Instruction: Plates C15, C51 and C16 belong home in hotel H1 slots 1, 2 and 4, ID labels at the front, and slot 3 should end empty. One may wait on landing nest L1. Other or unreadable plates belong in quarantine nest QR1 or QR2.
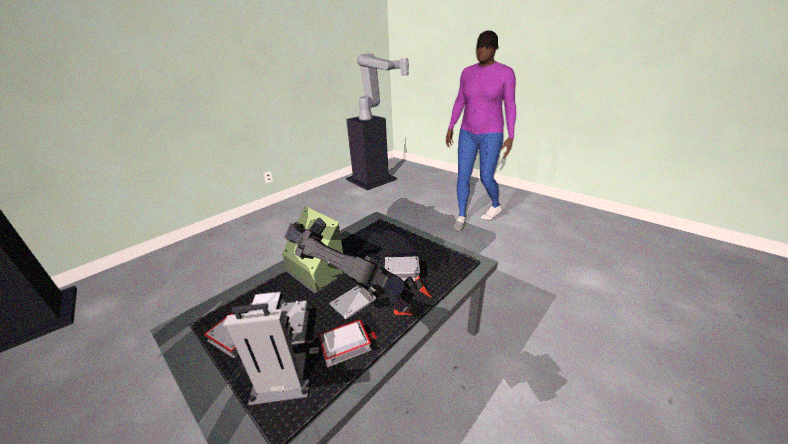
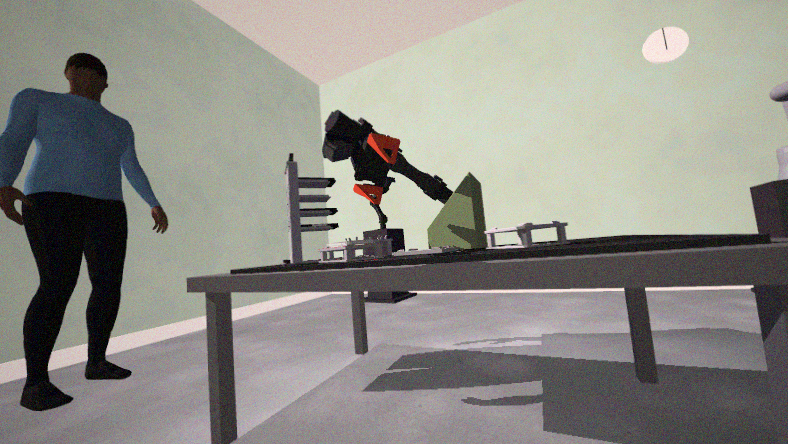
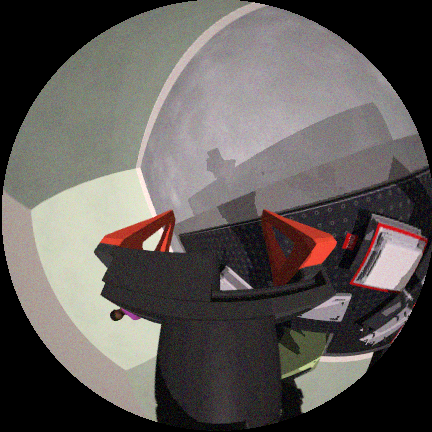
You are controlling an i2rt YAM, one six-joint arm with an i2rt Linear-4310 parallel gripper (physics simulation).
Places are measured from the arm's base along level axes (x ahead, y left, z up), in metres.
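Pixels of known places: gripper, fingertip midpoint: [image 1: 421, 305] [image 2: 384, 184] [image 3: 217, 214]; arm's base, origin of the base link: [image 2: 455, 203] [image 3: 284, 378].
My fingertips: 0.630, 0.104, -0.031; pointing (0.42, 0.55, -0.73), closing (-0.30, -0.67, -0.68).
For each thing: its top centre in the pictures, then the offset to it from my fingertips, as dx, dy, dz.
- white plate, middle of its top: [image 2: 349, 241] [image 1: 343, 335] -0.149, -0.245, -0.098
- red-edged nest, middle of its top: [image 2: 348, 247] [image 1: 230, 330] -0.468, -0.552, -0.107
- grey raised nest, middle of its top: [image 2: 522, 224] [image 3: 228, 295] [image 1: 402, 263] -0.324, +0.189, -0.097
- flat pale panel, middle of its top: [image 2: 424, 247] [image 3: 316, 310] [image 1: 352, 298] -0.320, -0.097, -0.135
- small red tag, middle of its top: [image 3: 349, 241] [image 1: 372, 335] -0.120, -0.143, -0.152
My gripper [image 1: 417, 305] [image 2: 385, 183] [image 3: 217, 214] has its orange fingers wide apart and empty, held high above the mat. Hotel H1 [image 1: 261, 352] [image 2: 293, 215] is a tall pale rack with a handle on top and stacked shelves. Which shelves hold plates, I cannot tell. A white plate [image 1: 345, 336] [image 3: 392, 265] lies on a red-edged nest near the hotel. Another red-edged nest [image 1: 219, 334] is partly hidden behind the hotel. A grey raised nest [image 1: 402, 265] [image 2: 523, 234] stands at the mat's other end. No plate ID or nest name is readable.
A flat pale panel [image 1: 352, 301] [image 3: 330, 307] lies between the nests. The green arm base [image 1: 313, 267] [image 2: 463, 220] [image 3: 302, 352] stands by the table's long edge. A small red tag [image 1: 373, 334] [image 3: 349, 241] sits beside the nearer red-edged nest. A person [image 1: 485, 104] stands beyond the table.
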